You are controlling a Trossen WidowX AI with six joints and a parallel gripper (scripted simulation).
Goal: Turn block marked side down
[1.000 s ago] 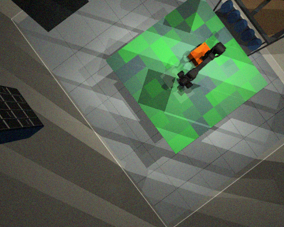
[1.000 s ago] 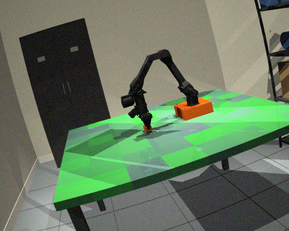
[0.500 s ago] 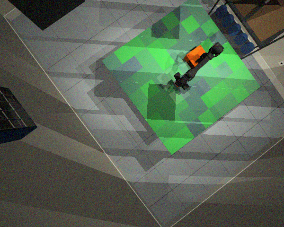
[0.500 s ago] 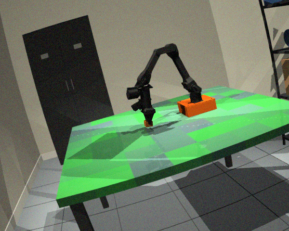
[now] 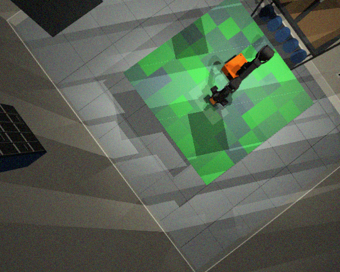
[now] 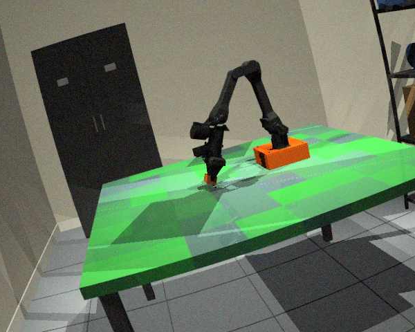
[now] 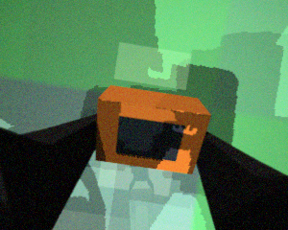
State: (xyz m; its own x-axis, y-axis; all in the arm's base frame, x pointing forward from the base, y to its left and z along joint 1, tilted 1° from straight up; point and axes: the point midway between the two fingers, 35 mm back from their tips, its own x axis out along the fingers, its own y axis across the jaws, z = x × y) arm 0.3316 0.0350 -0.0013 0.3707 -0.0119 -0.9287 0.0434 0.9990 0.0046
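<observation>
Now: gripper tip 1 cm below the orange block.
</observation>
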